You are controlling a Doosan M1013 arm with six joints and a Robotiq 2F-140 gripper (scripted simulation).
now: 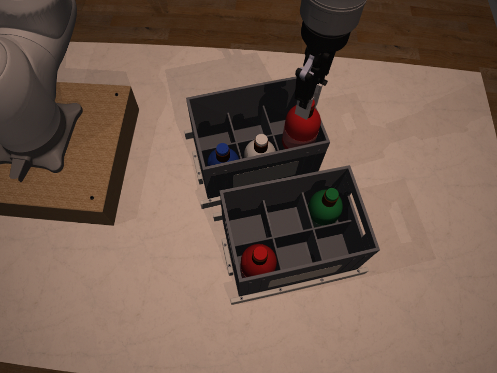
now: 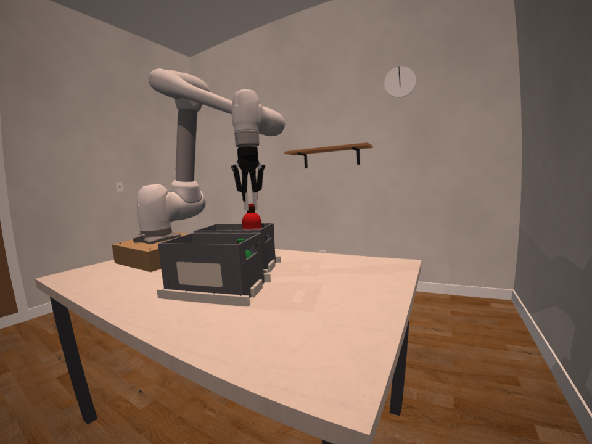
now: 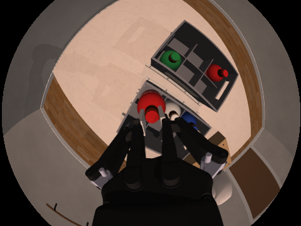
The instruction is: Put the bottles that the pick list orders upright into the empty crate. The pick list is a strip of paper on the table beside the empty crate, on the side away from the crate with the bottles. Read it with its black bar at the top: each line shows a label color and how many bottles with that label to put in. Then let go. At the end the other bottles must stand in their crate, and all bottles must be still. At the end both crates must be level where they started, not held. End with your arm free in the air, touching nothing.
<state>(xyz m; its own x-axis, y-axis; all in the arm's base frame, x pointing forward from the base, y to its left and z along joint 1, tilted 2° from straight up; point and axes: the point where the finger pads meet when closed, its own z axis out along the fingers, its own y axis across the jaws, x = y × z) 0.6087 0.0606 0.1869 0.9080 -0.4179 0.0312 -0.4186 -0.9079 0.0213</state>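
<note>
Right now the white bottle is 19 cm below my hand, 8 cm behind it and 3 cm to the right of it. From my hand the other things lie so: blue bottle 19 cm below, 16 cm behind, 7 cm to the right; then green bottle 19 cm below, 14 cm to the right, 8 cm ahead; then pick list 28 cm below, 16 cm behind, 14 cm to the left.
</note>
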